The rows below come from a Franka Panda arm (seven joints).
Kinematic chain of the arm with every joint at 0, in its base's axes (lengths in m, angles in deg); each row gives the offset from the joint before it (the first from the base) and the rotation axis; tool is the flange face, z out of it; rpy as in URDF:
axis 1: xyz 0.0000 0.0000 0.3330 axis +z
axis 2: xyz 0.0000 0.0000 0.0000 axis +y
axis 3: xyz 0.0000 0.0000 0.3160 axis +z
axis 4: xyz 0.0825 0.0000 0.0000 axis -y
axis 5: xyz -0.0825 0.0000 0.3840 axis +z
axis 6: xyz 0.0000 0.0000 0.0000 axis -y
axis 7: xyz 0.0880 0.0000 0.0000 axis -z
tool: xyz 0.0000 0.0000 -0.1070 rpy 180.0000 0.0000 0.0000
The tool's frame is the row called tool.
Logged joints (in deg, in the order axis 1, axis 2, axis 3, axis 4, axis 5, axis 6, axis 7), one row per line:
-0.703 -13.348 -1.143 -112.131 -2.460 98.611 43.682
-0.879 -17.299 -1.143 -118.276 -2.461 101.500 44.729
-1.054 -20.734 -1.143 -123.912 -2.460 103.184 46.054
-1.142 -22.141 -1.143 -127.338 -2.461 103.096 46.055
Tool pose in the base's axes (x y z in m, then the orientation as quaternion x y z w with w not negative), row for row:
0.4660 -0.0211 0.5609 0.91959 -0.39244 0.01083 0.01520
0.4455 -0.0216 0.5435 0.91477 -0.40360 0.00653 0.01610
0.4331 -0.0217 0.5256 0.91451 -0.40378 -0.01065 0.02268
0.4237 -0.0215 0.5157 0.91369 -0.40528 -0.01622 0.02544
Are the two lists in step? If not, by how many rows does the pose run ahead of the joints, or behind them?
The pose runs 1 row ahead of the joints: the pose in row i belongs to the joints in row i + 1.
